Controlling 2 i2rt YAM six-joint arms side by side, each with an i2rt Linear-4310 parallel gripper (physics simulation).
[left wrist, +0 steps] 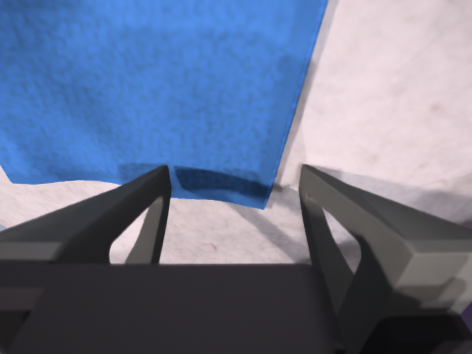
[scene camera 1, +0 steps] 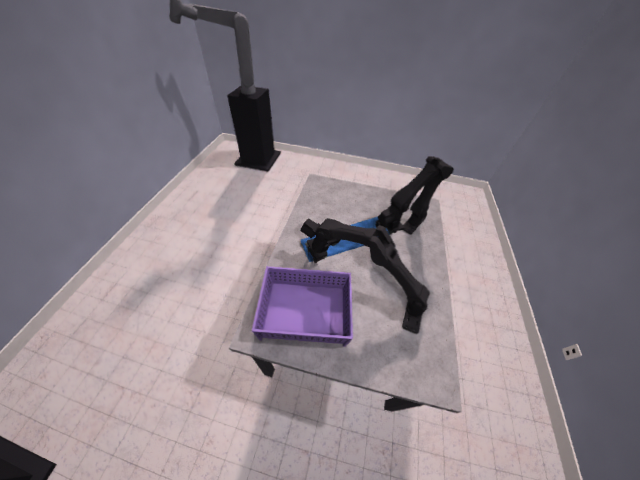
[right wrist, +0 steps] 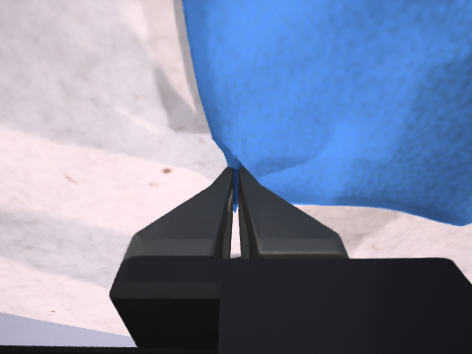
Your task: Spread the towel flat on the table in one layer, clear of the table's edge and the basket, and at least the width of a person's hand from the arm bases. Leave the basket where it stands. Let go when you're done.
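The blue towel (scene camera 1: 351,244) (left wrist: 175,100) (right wrist: 325,100) lies as a long strip across the table, partly hidden by the arms in the scene view. My left gripper (scene camera 1: 313,255) (left wrist: 234,176) is open above the towel's left end. A towel corner lies between its spread fingers in the left wrist view, not gripped. My right gripper (scene camera 1: 381,224) (right wrist: 235,177) is shut on a corner at the towel's other end. The cloth is pinched and wrinkled at its fingertips. Whether the strip is one layer or folded I cannot tell.
The purple basket (scene camera 1: 305,307) stands on the grey table (scene camera 1: 408,369), in front of the towel's left end. The left arm's base (scene camera 1: 412,321) is at the table's right side. The left forearm crosses over the towel. A grey arm on a black pedestal (scene camera 1: 251,129) stands behind on the floor.
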